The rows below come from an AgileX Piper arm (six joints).
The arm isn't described. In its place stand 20 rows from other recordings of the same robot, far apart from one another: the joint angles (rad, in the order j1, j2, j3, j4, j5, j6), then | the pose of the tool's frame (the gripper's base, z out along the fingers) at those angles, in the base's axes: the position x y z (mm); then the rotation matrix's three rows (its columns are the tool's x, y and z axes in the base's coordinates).
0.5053 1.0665 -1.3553 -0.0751 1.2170 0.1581 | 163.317 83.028 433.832; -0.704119 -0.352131 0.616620; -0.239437 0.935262 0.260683; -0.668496 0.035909 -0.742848
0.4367 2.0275 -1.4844 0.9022 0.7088 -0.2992 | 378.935 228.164 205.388; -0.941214 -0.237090 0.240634; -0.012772 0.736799 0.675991; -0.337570 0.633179 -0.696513
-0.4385 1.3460 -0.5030 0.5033 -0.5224 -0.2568 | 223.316 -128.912 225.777; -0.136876 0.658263 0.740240; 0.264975 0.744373 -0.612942; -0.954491 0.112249 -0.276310
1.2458 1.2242 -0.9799 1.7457 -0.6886 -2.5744 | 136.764 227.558 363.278; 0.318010 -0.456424 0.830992; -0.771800 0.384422 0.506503; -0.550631 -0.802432 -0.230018
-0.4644 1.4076 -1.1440 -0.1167 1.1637 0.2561 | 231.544 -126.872 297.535; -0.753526 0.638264 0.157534; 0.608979 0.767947 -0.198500; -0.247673 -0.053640 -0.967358
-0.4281 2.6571 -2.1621 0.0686 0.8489 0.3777 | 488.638 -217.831 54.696; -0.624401 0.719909 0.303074; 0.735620 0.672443 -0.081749; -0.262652 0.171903 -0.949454
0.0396 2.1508 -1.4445 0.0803 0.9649 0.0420 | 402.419 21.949 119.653; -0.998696 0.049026 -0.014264; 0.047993 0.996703 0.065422; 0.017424 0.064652 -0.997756
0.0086 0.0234 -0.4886 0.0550 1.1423 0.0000 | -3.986 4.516 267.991; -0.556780 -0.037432 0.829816; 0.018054 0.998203 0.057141; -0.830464 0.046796 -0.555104
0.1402 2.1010 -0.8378 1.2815 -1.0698 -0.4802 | 338.140 -29.538 92.508; -0.258135 0.808344 0.529100; 0.242802 0.584364 -0.774317; -0.935101 -0.071412 -0.347112
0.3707 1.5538 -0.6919 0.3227 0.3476 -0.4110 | 247.131 106.599 165.472; -0.785302 -0.491484 0.376490; -0.418488 0.869542 0.262230; -0.456255 0.048373 -0.888533
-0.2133 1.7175 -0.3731 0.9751 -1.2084 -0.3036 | 212.920 -118.184 149.025; -0.113738 0.895258 0.430786; 0.139531 0.443696 -0.885248; -0.983664 -0.040579 -0.175381
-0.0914 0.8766 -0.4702 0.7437 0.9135 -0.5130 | 134.052 36.690 239.150; -0.878505 -0.174947 0.444546; 0.079704 0.863818 0.497459; -0.471036 0.472453 -0.744925
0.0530 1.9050 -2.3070 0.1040 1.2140 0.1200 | 406.988 30.455 454.424; -0.672217 -0.021084 0.740054; 0.119621 0.983368 0.136671; -0.730627 0.180398 -0.658514
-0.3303 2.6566 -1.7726 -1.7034 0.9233 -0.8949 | 453.484 -231.537 23.998; 0.139070 -0.966935 0.213766; -0.334056 -0.249018 -0.909064; 0.932237 0.055014 -0.357642
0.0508 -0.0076 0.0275 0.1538 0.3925 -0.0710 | 51.881 7.977 169.603; -0.321889 -0.083514 0.943087; 0.054811 0.992788 0.106623; -0.945189 0.086012 -0.314990
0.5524 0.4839 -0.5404 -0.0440 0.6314 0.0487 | 80.737 46.992 303.643; -0.405169 -0.499730 0.765577; -0.234280 0.866181 0.441411; -0.883714 -0.000513 -0.468027
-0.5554 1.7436 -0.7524 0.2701 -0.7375 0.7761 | 286.195 -196.817 194.659; 0.467379 0.502941 0.727053; 0.670367 0.334522 -0.662346; -0.576337 0.796960 -0.180806
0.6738 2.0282 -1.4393 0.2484 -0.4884 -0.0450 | 381.762 291.388 255.645; -0.112483 -0.517998 0.847954; 0.131934 0.838028 0.529436; -0.984856 0.171426 -0.025923
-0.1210 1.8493 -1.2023 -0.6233 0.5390 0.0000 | 378.849 -73.531 195.773; -0.859547 -0.209689 0.466058; -0.400134 0.843434 -0.358486; -0.317918 -0.494621 -0.808874
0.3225 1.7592 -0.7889 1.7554 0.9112 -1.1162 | 274.056 166.113 178.659; -0.956059 -0.183020 0.229031; 0.133281 0.424485 0.895572; -0.261128 0.886745 -0.381439
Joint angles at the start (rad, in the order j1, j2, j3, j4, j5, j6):
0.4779, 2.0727, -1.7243, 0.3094, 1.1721, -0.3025
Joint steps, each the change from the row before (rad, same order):
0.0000, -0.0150, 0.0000, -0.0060, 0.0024, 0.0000
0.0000, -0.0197, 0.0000, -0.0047, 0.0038, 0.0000
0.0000, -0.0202, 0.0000, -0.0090, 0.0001, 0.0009
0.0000, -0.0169, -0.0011, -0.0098, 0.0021, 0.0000
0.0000, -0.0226, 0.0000, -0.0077, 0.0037, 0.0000
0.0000, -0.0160, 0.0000, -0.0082, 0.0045, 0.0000
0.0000, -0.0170, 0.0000, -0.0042, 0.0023, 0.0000
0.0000, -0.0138, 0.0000, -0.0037, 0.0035, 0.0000
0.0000, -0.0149, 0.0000, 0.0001, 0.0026, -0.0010
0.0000, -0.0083, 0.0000, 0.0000, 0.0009, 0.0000
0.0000, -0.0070, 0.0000, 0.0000, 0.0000, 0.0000
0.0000, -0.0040, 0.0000, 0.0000, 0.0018, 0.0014
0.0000, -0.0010, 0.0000, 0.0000, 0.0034, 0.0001
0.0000, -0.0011, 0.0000, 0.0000, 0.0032, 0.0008
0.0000, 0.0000, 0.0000, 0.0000, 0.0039, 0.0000
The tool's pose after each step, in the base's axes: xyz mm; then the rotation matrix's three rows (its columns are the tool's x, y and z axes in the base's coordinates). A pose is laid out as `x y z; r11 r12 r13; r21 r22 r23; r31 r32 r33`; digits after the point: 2 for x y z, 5 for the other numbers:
369.71 219.74 228.47; -0.77361 -0.63348 0.01514; -0.59688 0.73652 0.31823; -0.21275 0.23715 -0.94789
367.62 218.27 236.74; -0.76872 -0.63889 0.02983; -0.59779 0.73429 0.32166; -0.22741 0.22943 -0.94639
365.79 216.51 245.12; -0.76296 -0.64452 0.04990; -0.59829 0.73325 0.32310; -0.24484 0.21666 -0.94505
364.16 214.80 252.31; -0.75679 -0.65025 0.06663; -0.60046 0.73186 0.32223; -0.25830 0.20385 -0.94431
361.43 212.72 261.57; -0.74996 -0.65599 0.08503; -0.60165 0.72989 0.32447; -0.27491 0.19218 -0.94207
359.32 210.92 267.98; -0.74456 -0.66041 0.09741; -0.60395 0.72858 0.32313; -0.28437 0.18176 -0.94133
357.04 209.38 274.89; -0.73949 -0.66393 0.11112; -0.60390 0.72723 0.32624; -0.29741 0.17414 -0.93873
354.99 208.01 280.42; -0.73539 -0.66678 0.12089; -0.60441 0.72605 0.32793; -0.30643 0.16808 -0.93694
352.65 206.83 286.47; -0.73092 -0.66979 0.13089; -0.60378 0.72405 0.33348; -0.31813 0.16472 -0.93363
351.36 206.17 289.83; -0.72867 -0.67104 0.13696; -0.60284 0.72333 0.33671; -0.32501 0.16279 -0.93159
350.31 205.63 292.68; -0.72662 -0.67204 0.14274; -0.60178 0.72281 0.33971; -0.33147 0.16094 -0.92964
349.56 205.26 294.25; -0.72663 -0.67167 0.14443; -0.60074 0.72317 0.34077; -0.33334 0.16085 -0.92898
349.13 205.07 294.57; -0.72687 -0.67189 0.14222; -0.60162 0.72282 0.33998; -0.33123 0.16156 -0.92962
348.70 204.87 294.94; -0.72752 -0.67160 0.14027; -0.60192 0.72290 0.33929; -0.32927 0.16241 -0.93016
348.39 204.74 294.85; -0.72803 -0.67176 0.13678; -0.60318 0.72250 0.33788; -0.32580 0.16348 -0.93120

